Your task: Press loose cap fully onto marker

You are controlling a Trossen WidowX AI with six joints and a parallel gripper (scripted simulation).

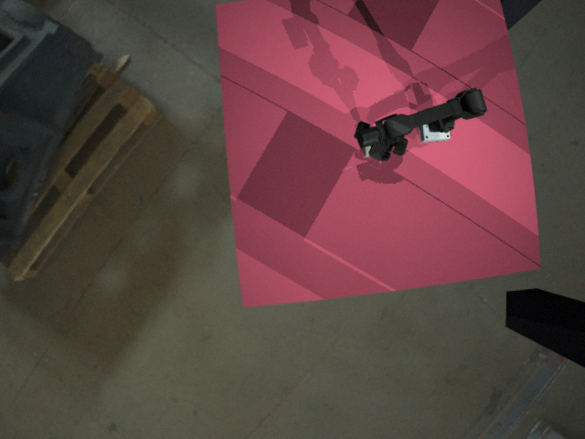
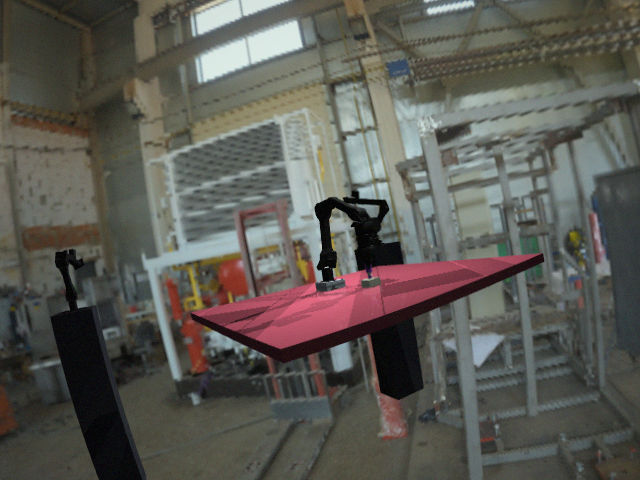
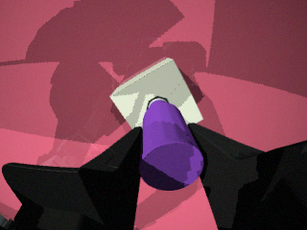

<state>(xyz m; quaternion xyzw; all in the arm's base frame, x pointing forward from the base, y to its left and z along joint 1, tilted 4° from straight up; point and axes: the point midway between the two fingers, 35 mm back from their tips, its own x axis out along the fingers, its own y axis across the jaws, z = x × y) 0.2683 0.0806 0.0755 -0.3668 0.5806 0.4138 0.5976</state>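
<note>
My gripper tip is now 70 mm above the holder block. The rest, counted from my gripper tip: purple cap: 10 mm above.
</note>
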